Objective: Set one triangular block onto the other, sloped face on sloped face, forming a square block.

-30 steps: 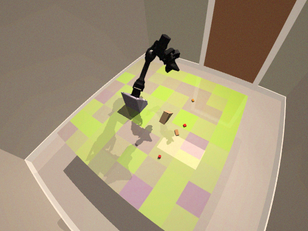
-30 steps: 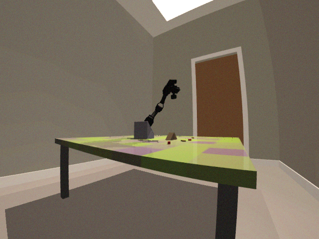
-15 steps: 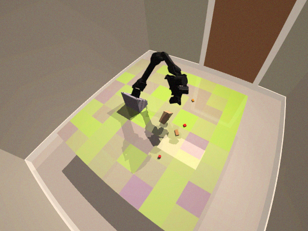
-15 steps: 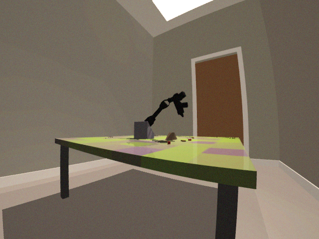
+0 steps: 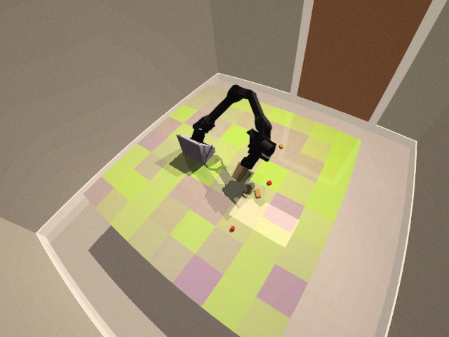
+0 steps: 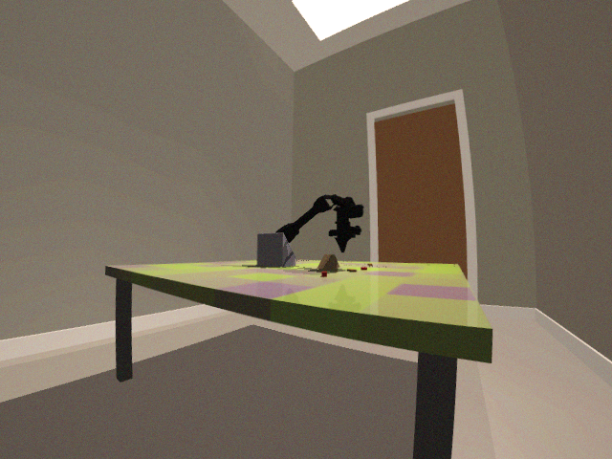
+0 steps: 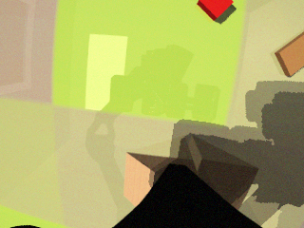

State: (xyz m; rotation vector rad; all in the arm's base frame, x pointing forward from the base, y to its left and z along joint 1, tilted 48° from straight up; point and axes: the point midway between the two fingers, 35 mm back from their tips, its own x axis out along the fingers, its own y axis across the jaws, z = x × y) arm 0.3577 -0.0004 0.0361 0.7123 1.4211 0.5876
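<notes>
My gripper tip is now 60 mm past the tan triangular block, 10 mm to the left of it and 60 mm above it. From my gripper tip the other things lie so: brown triangular block: 60 mm behind, 50 mm to the right, 60 mm below; orange piece: 70 mm ahead, 250 mm to the left, 70 mm below; brown block: 80 mm ahead, 120 mm to the right, 70 mm below.
</notes>
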